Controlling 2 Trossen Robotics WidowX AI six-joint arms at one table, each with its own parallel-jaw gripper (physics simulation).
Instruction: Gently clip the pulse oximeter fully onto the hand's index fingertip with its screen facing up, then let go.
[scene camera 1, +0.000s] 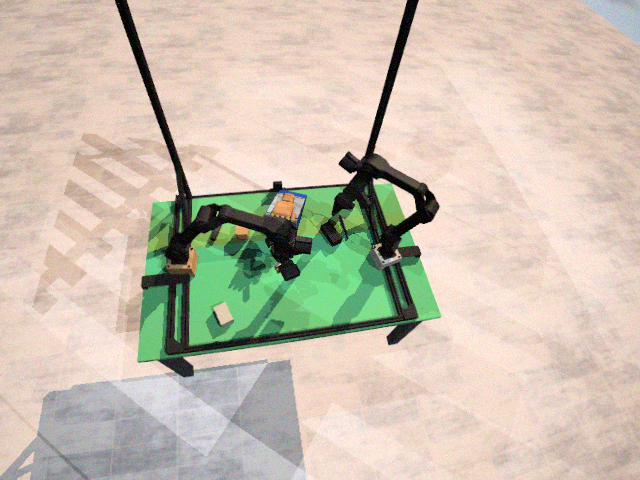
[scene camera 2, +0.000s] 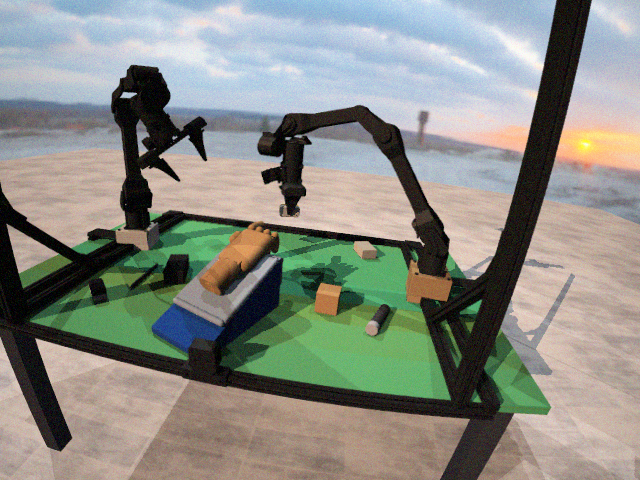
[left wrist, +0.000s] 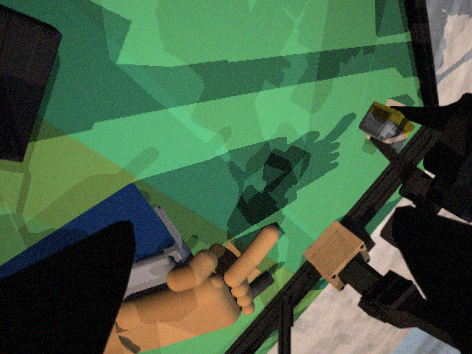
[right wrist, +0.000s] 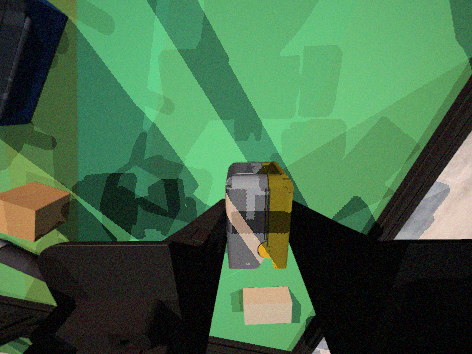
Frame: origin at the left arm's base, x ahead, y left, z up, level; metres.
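Seen in the pictures: left gripper, fingertip midpoint: (scene camera 1: 335, 212) (scene camera 2: 193, 171) (left wrist: 264, 227); right gripper, fingertip midpoint: (scene camera 1: 282, 266) (scene camera 2: 288, 212) (left wrist: 380, 123) (right wrist: 255, 205); left arm's base, link origin: (scene camera 1: 387, 251) (scene camera 2: 137, 226); right arm's base, link origin: (scene camera 1: 180, 257) (scene camera 2: 430, 270) (left wrist: 351, 268).
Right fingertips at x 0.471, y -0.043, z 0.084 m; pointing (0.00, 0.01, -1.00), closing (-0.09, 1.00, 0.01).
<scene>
Pixels of each thing's middle, then the offset from my right fingertips to it.
- pulse oximeter, body centre: (right wrist: 256, 214) (left wrist: 387, 126) (scene camera 2: 289, 210) 0.002 m ahead, 0.001 m left, 0.007 m up
- blue wedge support, body centre: (left wrist: 83, 290) (scene camera 2: 221, 305) (scene camera 1: 287, 209) 0.139 m back, 0.333 m right, 0.111 m down
- orange block, body centre: (left wrist: 234, 267) (right wrist: 34, 210) (scene camera 2: 328, 299) (scene camera 1: 242, 232) 0.093 m ahead, 0.281 m right, 0.118 m down
- pale block, body centre: (right wrist: 266, 305) (scene camera 2: 364, 249) (scene camera 1: 223, 314) 0.265 m ahead, 0.060 m left, 0.128 m down
- dark cylinder, body centre: (left wrist: 250, 293) (scene camera 2: 378, 318) (right wrist: 24, 261) (scene camera 1: 216, 230) 0.200 m ahead, 0.341 m right, 0.130 m down
- black box, body centre: (left wrist: 3, 85) (scene camera 2: 177, 268) (scene camera 1: 331, 233) 0.288 m back, 0.149 m right, 0.125 m down
- thin stick, body centre: (scene camera 2: 144, 275) 0.368 m back, 0.176 m right, 0.138 m down
The pulse oximeter (scene camera 2: 282, 210) (left wrist: 376, 123) (right wrist: 247, 197) has a grey half and a yellow half. My right gripper (scene camera 2: 290, 209) (right wrist: 255, 205) is shut on it and holds it above the table, away from the hand; the fingers press on its two halves. I cannot tell which way its screen faces. The orange hand (scene camera 1: 284, 207) (scene camera 2: 247, 250) (left wrist: 185, 310) rests on a sloped support, its index finger (left wrist: 254, 253) extended and bare. My left gripper (scene camera 2: 192, 169) (left wrist: 264, 227) is open and empty, raised to the left of the hand in scene camera 2.
The blue wedge support (scene camera 2: 261, 302) (left wrist: 135, 215) has a grey top. An orange block (scene camera 2: 327, 299) (right wrist: 35, 210), a pale block (scene camera 1: 223, 314) (scene camera 2: 365, 249) (right wrist: 267, 306) and a dark cylinder (scene camera 2: 377, 320) lie on the table. A black box (scene camera 1: 330, 232) (scene camera 2: 175, 268) and thin stick (scene camera 2: 143, 276) lie nearby.
</scene>
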